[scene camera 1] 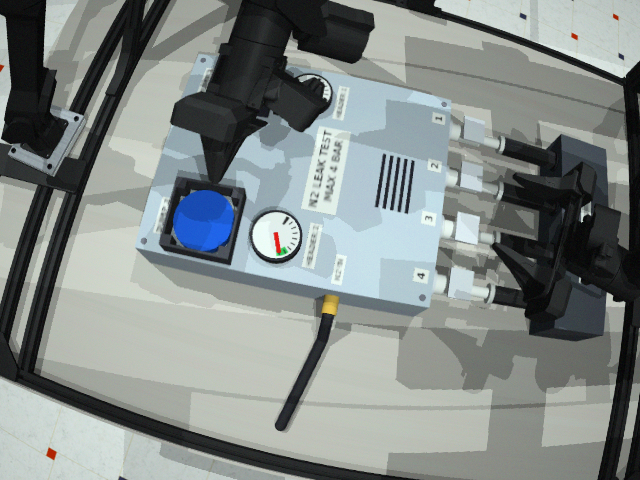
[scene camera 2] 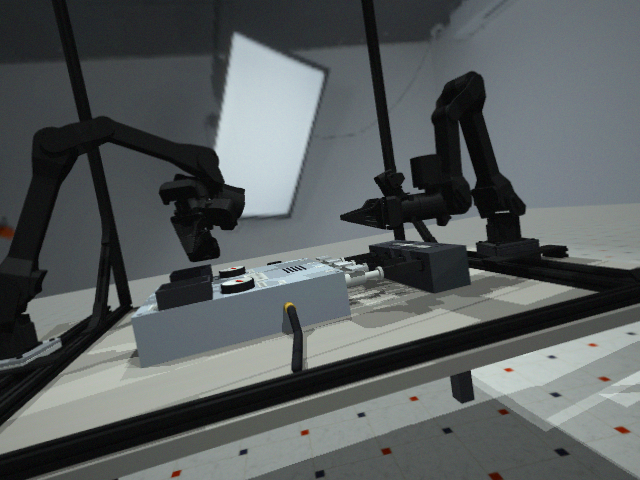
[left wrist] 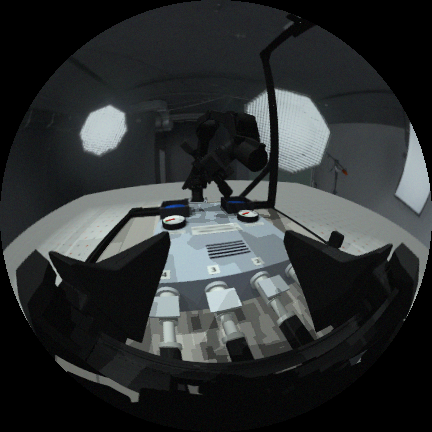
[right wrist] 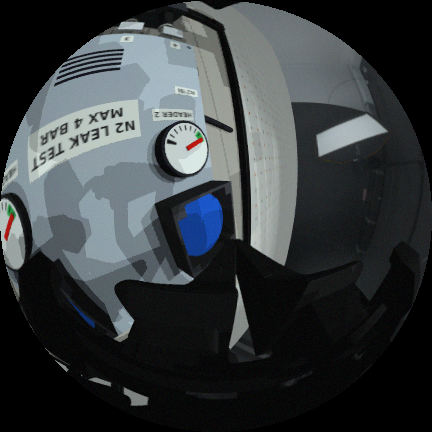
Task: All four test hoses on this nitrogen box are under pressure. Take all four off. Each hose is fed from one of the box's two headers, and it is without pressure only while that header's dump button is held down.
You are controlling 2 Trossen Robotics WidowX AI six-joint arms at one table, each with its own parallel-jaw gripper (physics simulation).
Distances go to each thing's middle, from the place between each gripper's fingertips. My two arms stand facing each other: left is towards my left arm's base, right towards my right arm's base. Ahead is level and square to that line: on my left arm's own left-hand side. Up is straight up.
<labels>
The dark block (scene camera 1: 584,318) lies 40 mm behind my left hand, 170 mm to the left of it and 130 mm below it.
I see the dark block 47 cm to the left of my right hand, 11 cm below it and 8 cm behind it.
</labels>
